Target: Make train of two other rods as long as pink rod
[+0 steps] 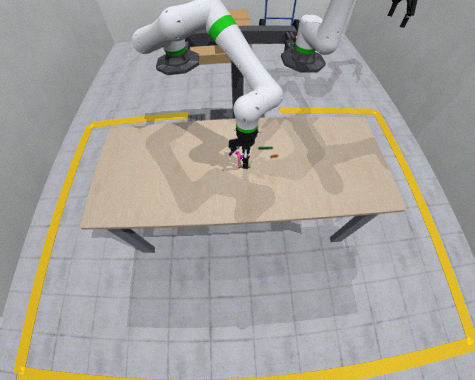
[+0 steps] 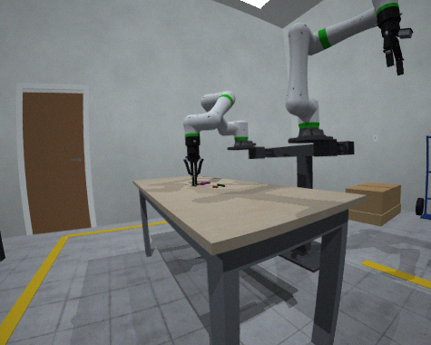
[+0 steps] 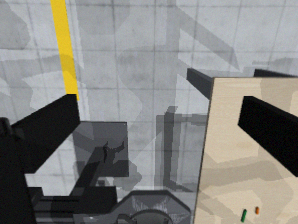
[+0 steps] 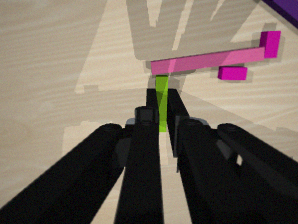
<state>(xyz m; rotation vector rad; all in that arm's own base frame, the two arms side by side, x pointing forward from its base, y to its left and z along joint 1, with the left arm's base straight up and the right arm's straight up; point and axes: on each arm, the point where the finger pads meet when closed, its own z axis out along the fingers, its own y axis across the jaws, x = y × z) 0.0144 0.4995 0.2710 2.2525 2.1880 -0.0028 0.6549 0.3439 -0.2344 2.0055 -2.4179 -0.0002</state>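
Now: the orange rod 7 cm behind my right hand, 16 cm to the left of it and 3 cm below it. The rest, counted from my right hand: pink rod (4 cm behind, 3 cm to the right, 3 cm below); then purple rod (10 cm behind, 7 cm to the right, 3 cm below); then lime rod (3 cm below).
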